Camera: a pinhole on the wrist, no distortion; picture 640 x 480 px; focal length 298.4 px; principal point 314.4 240.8 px. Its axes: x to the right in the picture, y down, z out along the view. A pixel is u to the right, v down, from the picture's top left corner.
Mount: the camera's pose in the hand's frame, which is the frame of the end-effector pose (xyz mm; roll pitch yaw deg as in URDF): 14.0 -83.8 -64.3 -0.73 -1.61 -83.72
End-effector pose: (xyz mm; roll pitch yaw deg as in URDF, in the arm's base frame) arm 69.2 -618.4 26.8 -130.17 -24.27 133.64
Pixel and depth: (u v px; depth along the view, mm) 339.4 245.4 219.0
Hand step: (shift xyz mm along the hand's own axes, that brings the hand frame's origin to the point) 21.5 -95.2 155.1
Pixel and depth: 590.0 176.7 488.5
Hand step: -36.3 -529.2 438.0
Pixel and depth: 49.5 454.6 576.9
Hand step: 374.4 487.0 492.7
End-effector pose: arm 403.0 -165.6 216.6 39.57 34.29 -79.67
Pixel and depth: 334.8 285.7 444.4
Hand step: 88.0 -93.7 379.9
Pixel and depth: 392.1 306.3 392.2
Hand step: 114.5 -164.4 329.5
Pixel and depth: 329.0 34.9 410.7
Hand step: -261.5 -122.6 350.4
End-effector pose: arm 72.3 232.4 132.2 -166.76 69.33 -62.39
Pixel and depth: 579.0 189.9 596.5
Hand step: -23.6 -603.0 548.1
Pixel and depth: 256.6 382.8 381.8
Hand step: 190.2 20.7 312.9
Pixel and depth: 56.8 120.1 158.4
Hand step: -63.1 49.7 91.0
